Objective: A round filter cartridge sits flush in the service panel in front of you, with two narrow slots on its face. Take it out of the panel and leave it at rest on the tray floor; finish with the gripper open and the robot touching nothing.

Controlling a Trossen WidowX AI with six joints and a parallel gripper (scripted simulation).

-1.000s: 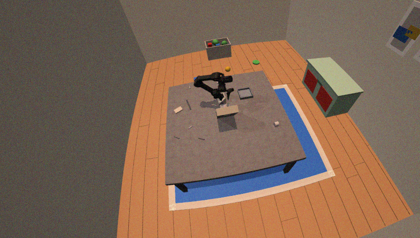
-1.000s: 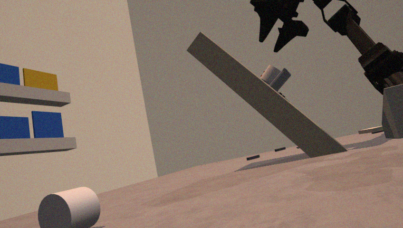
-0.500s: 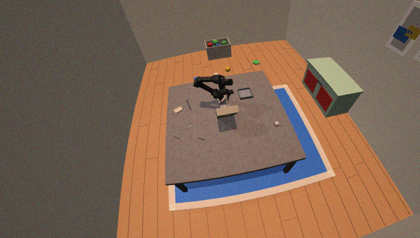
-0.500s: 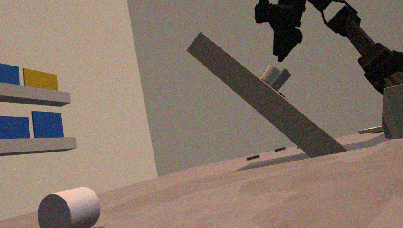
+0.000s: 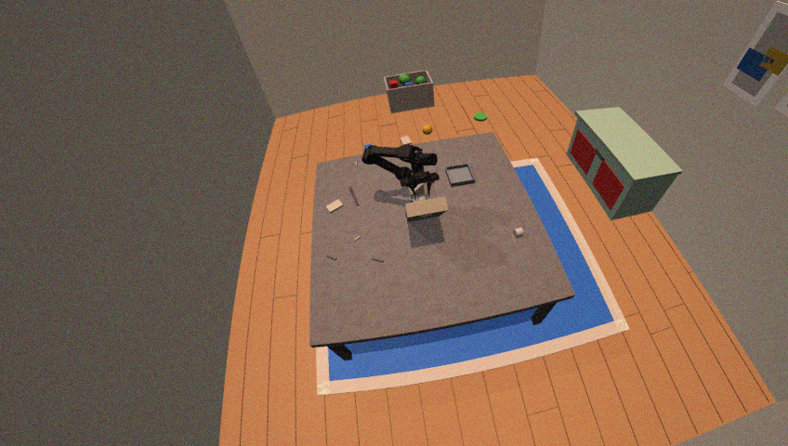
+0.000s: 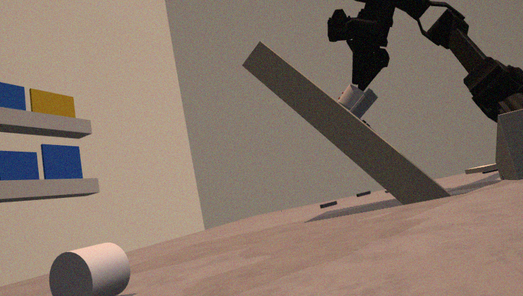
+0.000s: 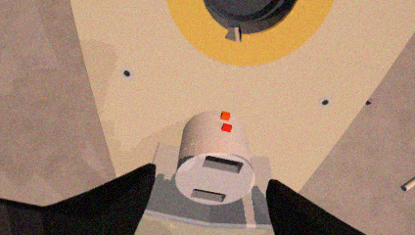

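The filter cartridge lies 2 cm below my gripper tip and 1 cm ahead of it. From my gripper tip the other things lie so: service panel 5 cm ahead, 4 cm below, 1 cm to the right; then tray 33 cm to the left, 26 cm behind, 22 cm below.
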